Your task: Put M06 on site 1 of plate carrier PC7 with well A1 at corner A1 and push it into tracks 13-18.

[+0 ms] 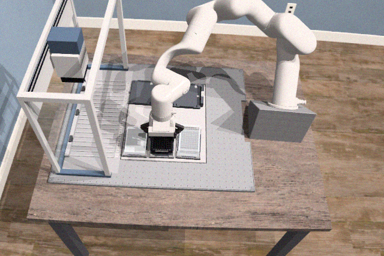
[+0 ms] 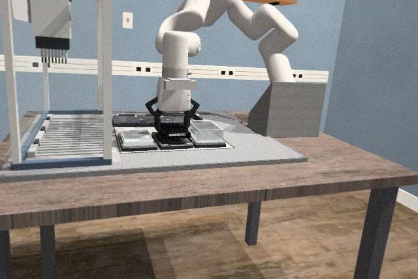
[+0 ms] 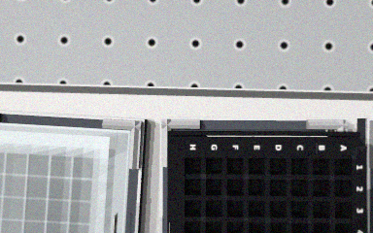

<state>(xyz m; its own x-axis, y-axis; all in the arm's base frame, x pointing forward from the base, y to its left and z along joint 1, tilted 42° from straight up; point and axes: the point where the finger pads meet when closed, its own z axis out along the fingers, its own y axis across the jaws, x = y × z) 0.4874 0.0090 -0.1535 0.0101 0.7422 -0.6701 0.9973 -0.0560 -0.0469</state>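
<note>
Now: hand 4 cm above the dark nest S2. Also, from my hand: clear deep-well block M09: 11 cm behind, 2 cm below; black 96-well plate M06: 1 cm below; white plate M60: 11 cm ahead, 3 cm below.
</note>
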